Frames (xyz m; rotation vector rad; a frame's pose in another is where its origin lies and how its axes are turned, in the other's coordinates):
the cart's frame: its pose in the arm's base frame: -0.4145 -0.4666 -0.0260 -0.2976 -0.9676 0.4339
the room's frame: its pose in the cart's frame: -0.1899 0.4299 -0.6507 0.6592 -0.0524 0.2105
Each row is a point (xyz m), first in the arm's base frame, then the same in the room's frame.
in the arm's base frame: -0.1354 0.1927 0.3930
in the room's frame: 0.9878 0.1334 0.6088
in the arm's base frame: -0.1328 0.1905 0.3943
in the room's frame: 0.9882 0.1298 0.6094
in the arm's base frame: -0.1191 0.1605 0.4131
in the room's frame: 0.9870 0.0980 0.6301
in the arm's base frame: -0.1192 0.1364 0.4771
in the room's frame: 1.0162 0.0732 0.6868
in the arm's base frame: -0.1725 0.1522 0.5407
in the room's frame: 1.0519 0.1142 0.7515
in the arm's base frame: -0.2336 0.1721 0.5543
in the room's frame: 1.0528 0.1717 0.7831
